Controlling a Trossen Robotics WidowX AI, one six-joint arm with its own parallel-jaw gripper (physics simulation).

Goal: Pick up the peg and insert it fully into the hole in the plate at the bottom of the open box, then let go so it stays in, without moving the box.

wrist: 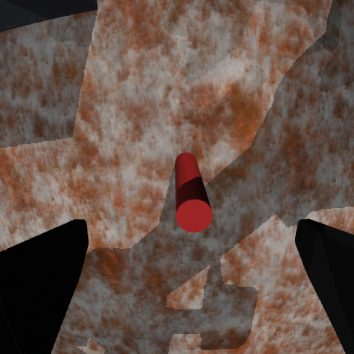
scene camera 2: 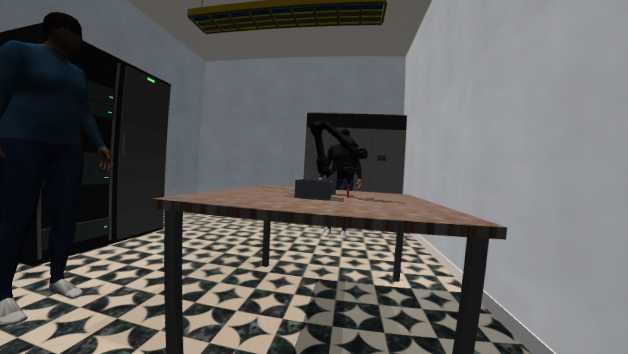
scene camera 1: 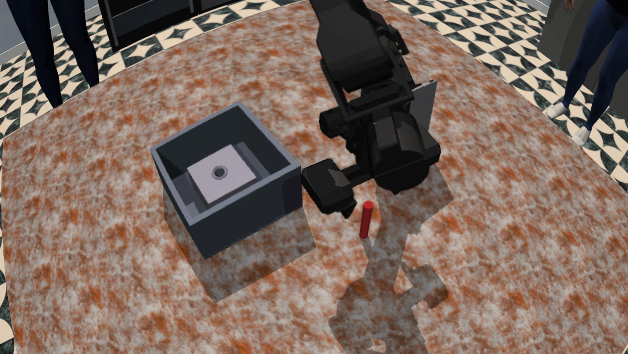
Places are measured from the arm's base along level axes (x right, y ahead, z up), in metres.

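Where they show: gripper, fingertip midpoint: (wrist: 194,231) (scene camera 2: 349,183) (scene camera 1: 370,204); arm's base at its link origin: (scene camera 2: 330,175).
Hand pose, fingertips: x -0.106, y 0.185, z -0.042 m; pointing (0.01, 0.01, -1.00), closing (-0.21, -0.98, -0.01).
Things, the pixels of their top centre, and the offset from my fingertips. Level surfaces: height alone.
- red peg at its top centre: (wrist: 193,215) (scene camera 1: 368,204) (scene camera 2: 348,184) dx +0.004, dy -0.001, dz -0.005 m
- open dark grey box at its top centre: (scene camera 1: 215,155) (scene camera 2: 314,180) dx +0.213, dy +0.118, dz +0.013 m
- pale plate at its top centre: (scene camera 1: 219,171) dx +0.213, dy +0.118, dz -0.024 m
- mottled table at its surface level: dz -0.085 m
The red peg (scene camera 1: 366,220) (scene camera 2: 348,190) (wrist: 190,192) stands upright on the table beside the box. My gripper (scene camera 1: 372,203) (wrist: 194,231) is open, its fingers wide apart above the table. In the wrist view the peg's top shows between the two fingertips, and neither finger touches it. In scene camera 1 the far finger is mostly hidden by the wrist. The open dark grey box (scene camera 1: 245,215) (scene camera 2: 313,189) (wrist: 40,12) stands left of the gripper in scene camera 1. The pale plate (scene camera 1: 235,180) lies at its bottom, with a round, empty hole (scene camera 1: 219,172) near the middle.
The box's raised walls surround the plate, and its near right corner is close to the gripper's left finger in scene camera 1. A light grey panel (scene camera 1: 425,105) stands behind the wrist. The arm's shadow falls on the mottled table (scene camera 1: 90,280) (scene camera 2: 240,202). People stand beyond the table.
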